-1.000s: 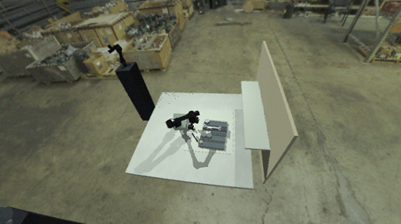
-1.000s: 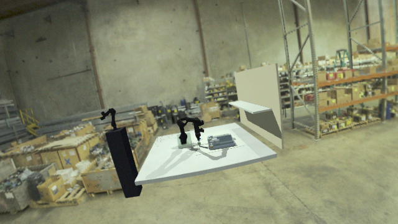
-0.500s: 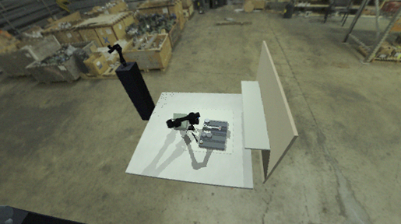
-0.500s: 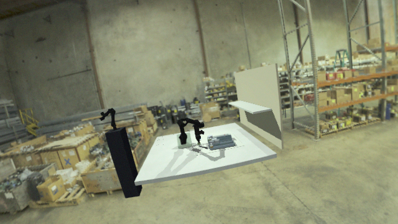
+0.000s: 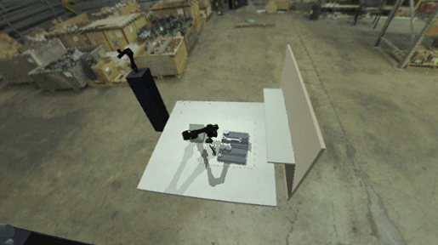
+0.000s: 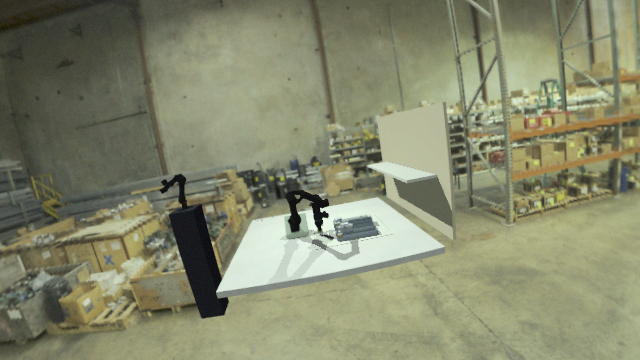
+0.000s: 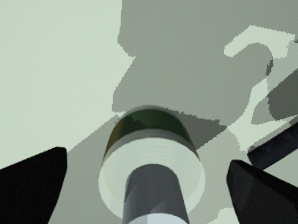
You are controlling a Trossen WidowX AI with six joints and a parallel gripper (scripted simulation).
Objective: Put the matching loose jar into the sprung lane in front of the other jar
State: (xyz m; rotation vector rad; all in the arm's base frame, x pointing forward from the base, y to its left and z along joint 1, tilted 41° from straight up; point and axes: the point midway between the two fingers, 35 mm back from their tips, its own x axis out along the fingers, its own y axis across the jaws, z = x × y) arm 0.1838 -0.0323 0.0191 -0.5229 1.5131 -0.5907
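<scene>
My gripper tip is now 11 cm to the left of the thin black stick, 3 cm short of it and 2 cm above it.
</scene>
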